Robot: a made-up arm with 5 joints.
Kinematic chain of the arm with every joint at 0, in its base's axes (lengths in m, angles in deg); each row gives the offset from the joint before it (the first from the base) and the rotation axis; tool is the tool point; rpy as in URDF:
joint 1: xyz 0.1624 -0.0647 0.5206 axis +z
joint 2: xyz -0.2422 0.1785 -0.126 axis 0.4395 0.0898 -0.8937
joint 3: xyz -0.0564 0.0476 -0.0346 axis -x
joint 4: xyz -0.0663 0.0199 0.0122 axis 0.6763 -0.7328 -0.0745
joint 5: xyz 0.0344 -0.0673 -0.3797 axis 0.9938 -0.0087 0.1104
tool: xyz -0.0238 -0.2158 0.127 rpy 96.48 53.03 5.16
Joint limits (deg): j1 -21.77..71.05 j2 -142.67..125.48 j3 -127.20..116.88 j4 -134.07..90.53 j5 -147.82..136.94
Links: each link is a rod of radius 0.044 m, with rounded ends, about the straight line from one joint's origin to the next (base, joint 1, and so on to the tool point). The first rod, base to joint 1, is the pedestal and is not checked.
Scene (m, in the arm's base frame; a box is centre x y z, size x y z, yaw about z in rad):
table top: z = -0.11
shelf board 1: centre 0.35 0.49 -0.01 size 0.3 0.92 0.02 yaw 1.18
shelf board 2: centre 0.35 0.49 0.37 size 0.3 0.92 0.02 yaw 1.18
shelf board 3: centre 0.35 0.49 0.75 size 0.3 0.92 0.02 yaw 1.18
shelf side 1: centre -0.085 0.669 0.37 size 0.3 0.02 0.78 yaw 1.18
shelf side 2: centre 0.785 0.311 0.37 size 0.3 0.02 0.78 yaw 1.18
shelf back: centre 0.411 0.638 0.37 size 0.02 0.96 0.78 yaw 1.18
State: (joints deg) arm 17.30 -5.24 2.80 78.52 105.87
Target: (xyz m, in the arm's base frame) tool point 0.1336 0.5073 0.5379
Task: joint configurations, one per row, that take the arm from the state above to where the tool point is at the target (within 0.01 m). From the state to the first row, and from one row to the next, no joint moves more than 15 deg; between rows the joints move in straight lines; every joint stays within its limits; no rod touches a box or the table.
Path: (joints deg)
1: 28.36 1.03 6.14 81.90 93.72
2: 39.43 7.29 9.48 85.28 81.56
3: 50.49 13.56 12.83 88.66 69.41
4: 55.63 17.22 -1.47 89.13 77.43
5: 60.77 20.88 -15.76 89.60 85.45
6: 65.91 24.54 -30.06 90.06 93.47
7: 71.05 28.19 -44.35 90.53 101.49
8: 57.99 20.75 -39.73 90.53 108.21
9: 44.93 13.30 -35.11 90.53 114.94
10: 31.87 5.86 -30.49 90.53 121.67
11: 18.81 -1.59 -25.87 90.53 128.39

